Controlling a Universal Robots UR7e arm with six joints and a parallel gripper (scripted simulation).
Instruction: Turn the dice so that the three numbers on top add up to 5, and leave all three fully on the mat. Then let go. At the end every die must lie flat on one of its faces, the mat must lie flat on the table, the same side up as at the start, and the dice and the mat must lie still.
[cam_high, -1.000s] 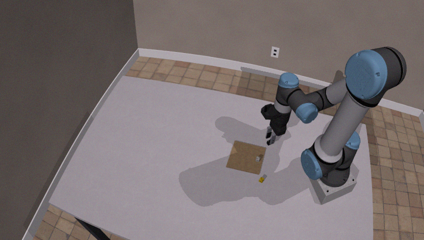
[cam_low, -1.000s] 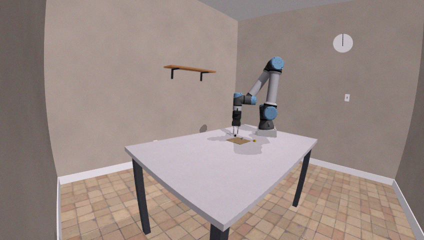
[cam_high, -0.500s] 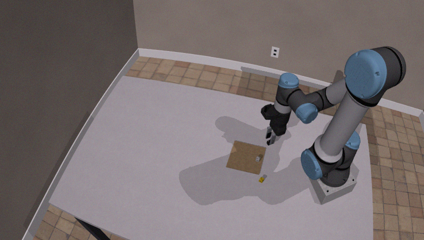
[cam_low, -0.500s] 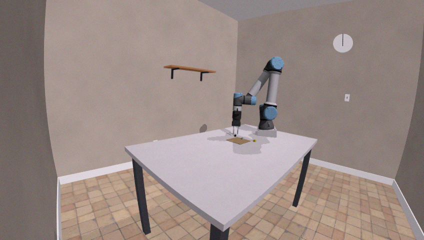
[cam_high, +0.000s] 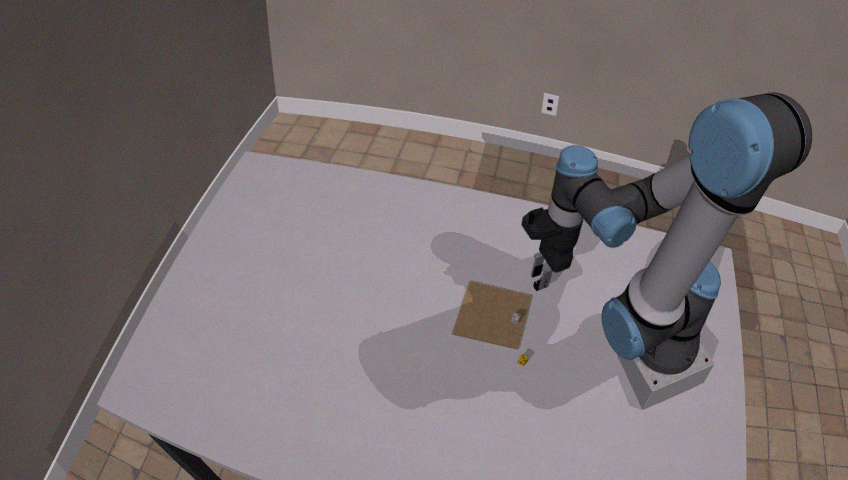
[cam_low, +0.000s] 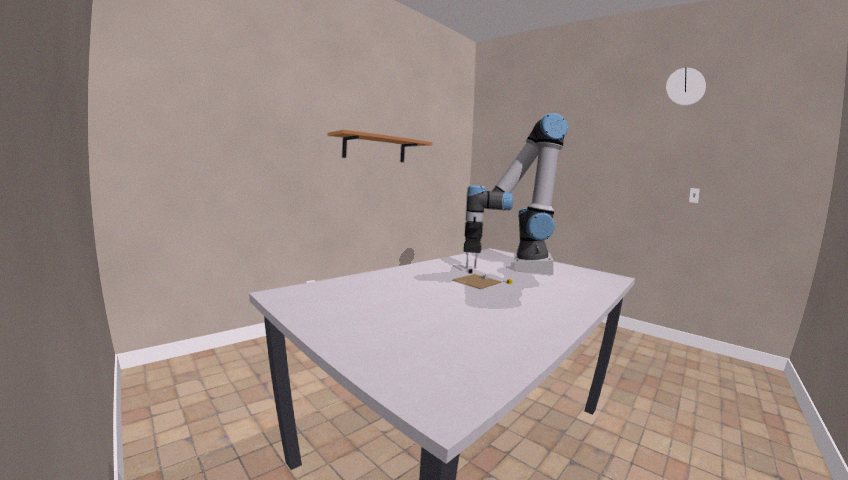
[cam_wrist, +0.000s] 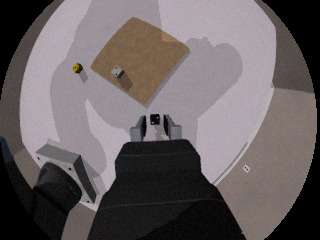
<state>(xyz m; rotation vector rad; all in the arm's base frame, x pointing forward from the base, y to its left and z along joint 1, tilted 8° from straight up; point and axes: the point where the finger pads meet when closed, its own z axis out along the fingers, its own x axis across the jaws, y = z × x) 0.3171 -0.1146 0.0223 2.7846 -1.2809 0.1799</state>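
My gripper is now 30 mm above the black die. Also, from my hand: mat: 80 mm ahead, 100 mm to the left, 40 mm below; white die: 30 mm ahead, 100 mm to the left, 30 mm below; yellow die: 10 mm behind, 200 mm to the left, 30 mm below.
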